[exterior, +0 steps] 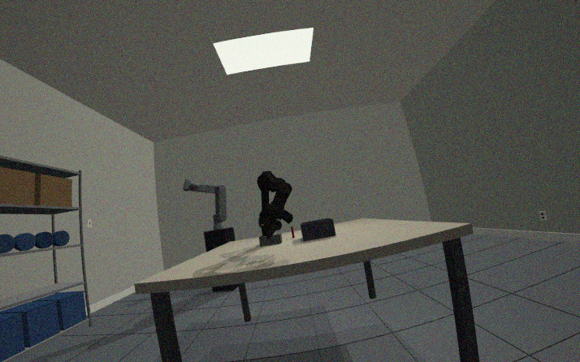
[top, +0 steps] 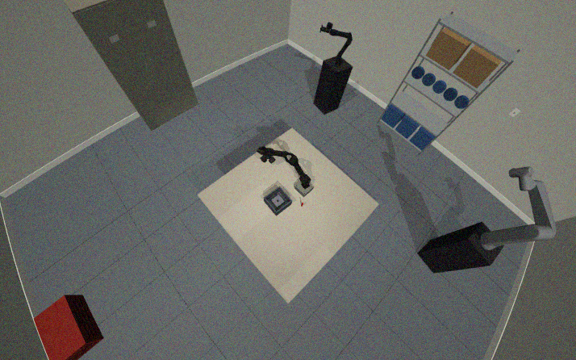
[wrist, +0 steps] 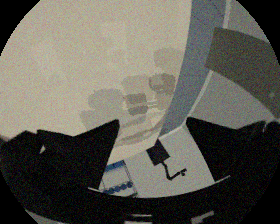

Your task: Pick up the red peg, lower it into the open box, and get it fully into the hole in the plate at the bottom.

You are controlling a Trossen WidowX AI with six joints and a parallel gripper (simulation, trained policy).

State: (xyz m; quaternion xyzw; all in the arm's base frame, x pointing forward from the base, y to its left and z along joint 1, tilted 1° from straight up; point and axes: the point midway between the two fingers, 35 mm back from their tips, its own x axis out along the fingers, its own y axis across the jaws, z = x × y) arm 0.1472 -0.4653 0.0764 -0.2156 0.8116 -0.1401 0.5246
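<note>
Now: the red peg 620 mm to the left of my gripper tip and 60 mm below it. From my gripper tip the other things lie so: box 470 mm to the left, 180 mm ahead, 70 mm below.
</note>
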